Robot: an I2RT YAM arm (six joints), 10 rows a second.
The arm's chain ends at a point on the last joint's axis. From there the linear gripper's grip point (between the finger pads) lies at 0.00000 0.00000 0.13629 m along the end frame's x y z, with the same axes.
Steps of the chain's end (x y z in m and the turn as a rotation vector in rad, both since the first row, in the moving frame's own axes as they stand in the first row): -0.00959, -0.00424, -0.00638, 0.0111, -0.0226, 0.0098; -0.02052, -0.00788, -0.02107, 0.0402, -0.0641, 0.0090; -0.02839, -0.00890, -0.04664, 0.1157, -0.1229, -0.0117; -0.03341, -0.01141, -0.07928, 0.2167, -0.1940, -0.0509; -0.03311, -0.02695, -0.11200, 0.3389, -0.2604, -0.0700; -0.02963, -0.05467, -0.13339, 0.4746, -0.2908, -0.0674
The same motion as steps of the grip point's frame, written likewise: -0.01266, -0.00577, -0.00642, 0.0111, -0.0226, 0.0098; -0.02922, -0.01339, -0.02146, 0.0402, -0.0641, 0.0090; -0.04515, -0.02450, -0.04858, 0.1157, -0.1229, -0.0117; -0.06021, -0.03985, -0.08500, 0.2167, -0.1940, -0.0509; -0.06909, -0.07049, -0.12425, 0.3389, -0.2604, -0.0700; -0.06934, -0.11472, -0.15395, 0.4746, -0.2908, -0.0674
